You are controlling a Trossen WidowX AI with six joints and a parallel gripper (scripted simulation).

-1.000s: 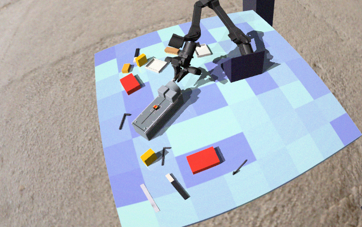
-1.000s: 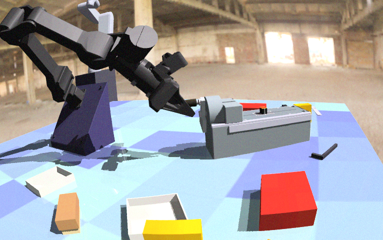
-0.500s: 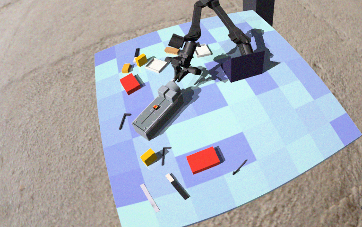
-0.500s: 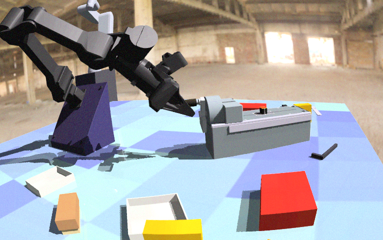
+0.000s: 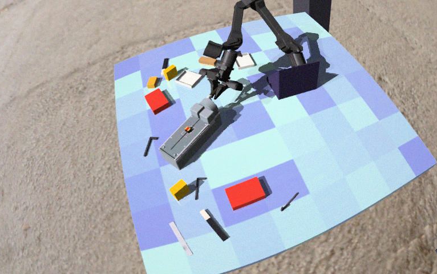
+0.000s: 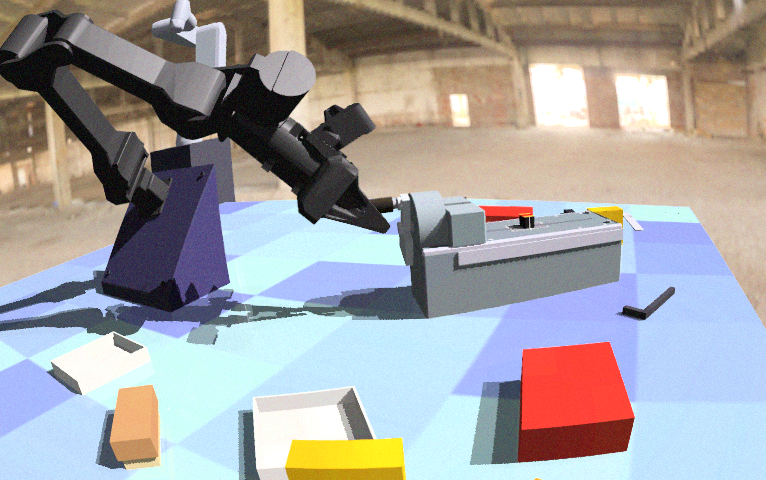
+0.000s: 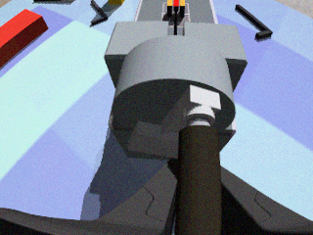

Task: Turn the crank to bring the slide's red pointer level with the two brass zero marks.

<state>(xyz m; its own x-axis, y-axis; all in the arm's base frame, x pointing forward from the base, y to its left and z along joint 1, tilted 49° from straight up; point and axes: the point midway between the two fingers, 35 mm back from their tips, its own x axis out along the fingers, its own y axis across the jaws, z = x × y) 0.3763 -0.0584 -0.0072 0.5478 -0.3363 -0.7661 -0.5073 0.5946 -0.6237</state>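
Now: the dark crank handle 2 cm above my gripper tip, 1 cm to the right of it and 1 cm behind it. From my gripper tip the other things lie so: red pointer: 14 cm ahead, 9 cm to the left, 1 cm below; tan block: 33 cm to the right, 8 cm below, 8 cm behind.
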